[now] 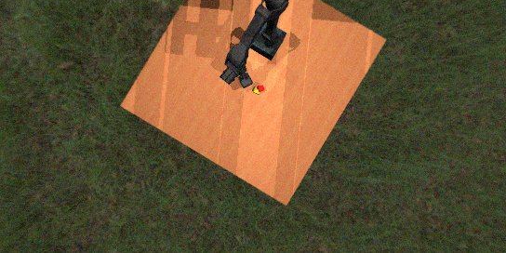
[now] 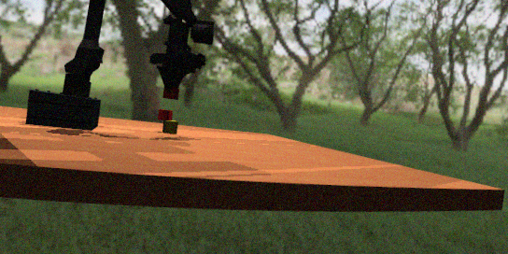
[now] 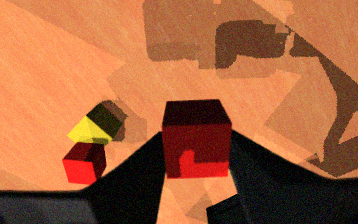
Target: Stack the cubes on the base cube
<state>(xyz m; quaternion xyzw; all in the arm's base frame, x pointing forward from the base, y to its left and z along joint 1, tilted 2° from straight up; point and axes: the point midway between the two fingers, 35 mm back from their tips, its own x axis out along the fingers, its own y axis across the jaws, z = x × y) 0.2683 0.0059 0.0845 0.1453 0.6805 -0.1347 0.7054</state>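
The red cube is 140 mm to the left of my gripper tip, 70 mm below it and 20 mm behind it. Round my gripper tip: yellow base cube: 130 mm to the left, 100 mm below.
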